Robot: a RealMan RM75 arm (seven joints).
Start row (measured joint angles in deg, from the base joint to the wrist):
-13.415 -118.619 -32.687 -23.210 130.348 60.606 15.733
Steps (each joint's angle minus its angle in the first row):
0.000 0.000 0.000 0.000 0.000 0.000 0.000
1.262 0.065 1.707 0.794 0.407 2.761 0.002
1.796 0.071 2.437 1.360 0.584 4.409 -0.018
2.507 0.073 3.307 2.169 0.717 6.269 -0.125
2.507 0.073 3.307 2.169 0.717 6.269 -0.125
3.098 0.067 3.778 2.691 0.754 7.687 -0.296
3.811 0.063 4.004 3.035 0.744 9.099 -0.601
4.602 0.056 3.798 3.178 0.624 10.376 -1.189
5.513 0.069 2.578 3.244 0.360 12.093 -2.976
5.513 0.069 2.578 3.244 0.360 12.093 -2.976
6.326 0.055 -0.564 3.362 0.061 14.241 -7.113
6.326 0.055 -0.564 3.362 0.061 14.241 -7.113
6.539 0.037 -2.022 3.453 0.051 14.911 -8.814
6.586 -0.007 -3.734 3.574 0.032 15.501 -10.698
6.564 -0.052 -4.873 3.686 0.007 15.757 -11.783
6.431 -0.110 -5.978 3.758 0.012 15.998 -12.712
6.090 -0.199 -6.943 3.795 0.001 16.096 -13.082
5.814 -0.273 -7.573 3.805 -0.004 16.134 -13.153
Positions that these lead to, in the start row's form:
-13.415 -118.619 -32.687 -23.210 130.348 60.606 15.733
-12.153 -118.554 -30.980 -22.416 130.755 63.367 15.735
-11.619 -118.548 -30.250 -21.850 130.932 65.015 15.715
-10.908 -118.546 -29.380 -21.041 131.065 66.875 15.608
-10.908 -118.546 -29.380 -21.041 131.065 66.875 15.608
-10.317 -118.552 -28.909 -20.519 131.102 68.293 15.437
-9.604 -118.556 -28.683 -20.175 131.092 69.705 15.132
-8.813 -118.563 -28.889 -20.032 130.972 70.982 14.544
-7.902 -118.550 -30.109 -19.966 130.708 72.699 12.757
-7.902 -118.550 -30.109 -19.966 130.708 72.699 12.757
-7.089 -118.564 -33.251 -19.848 130.409 74.847 8.620
-7.089 -118.564 -33.251 -19.848 130.409 74.847 8.620
-6.876 -118.582 -34.709 -19.757 130.399 75.517 6.919
-6.829 -118.626 -36.421 -19.636 130.380 76.107 5.035
-6.851 -118.671 -37.560 -19.524 130.355 76.363 3.950
-6.984 -118.729 -38.665 -19.452 130.360 76.604 3.021
-7.325 -118.818 -39.630 -19.415 130.349 76.702 2.651
-7.601 -118.892 -40.260 -19.405 130.344 76.740 2.580

